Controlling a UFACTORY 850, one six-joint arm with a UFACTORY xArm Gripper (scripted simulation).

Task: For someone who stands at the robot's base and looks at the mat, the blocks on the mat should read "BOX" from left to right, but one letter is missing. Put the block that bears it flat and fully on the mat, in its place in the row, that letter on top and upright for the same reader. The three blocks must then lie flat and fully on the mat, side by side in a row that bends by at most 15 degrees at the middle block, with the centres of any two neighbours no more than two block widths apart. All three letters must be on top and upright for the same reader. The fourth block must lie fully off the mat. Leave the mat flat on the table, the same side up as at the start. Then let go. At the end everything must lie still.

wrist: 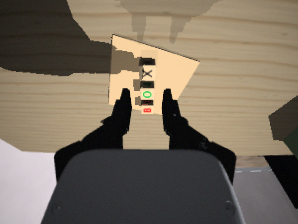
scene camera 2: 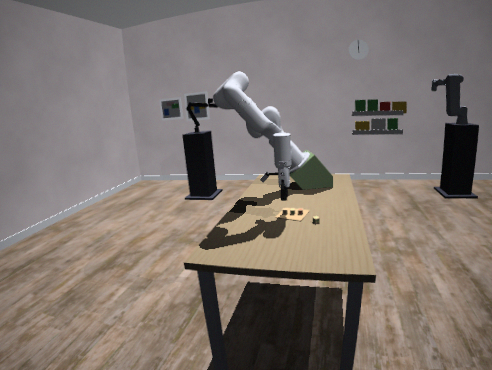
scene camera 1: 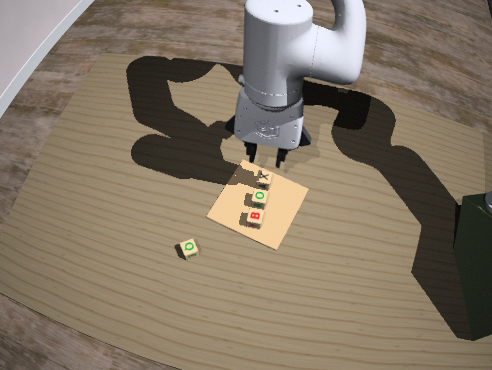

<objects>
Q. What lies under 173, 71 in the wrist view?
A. A tan mat.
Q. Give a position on a tan mat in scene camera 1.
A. At 285, 197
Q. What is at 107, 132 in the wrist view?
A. The gripper.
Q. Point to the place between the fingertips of the gripper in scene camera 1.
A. At 265, 158
</objects>
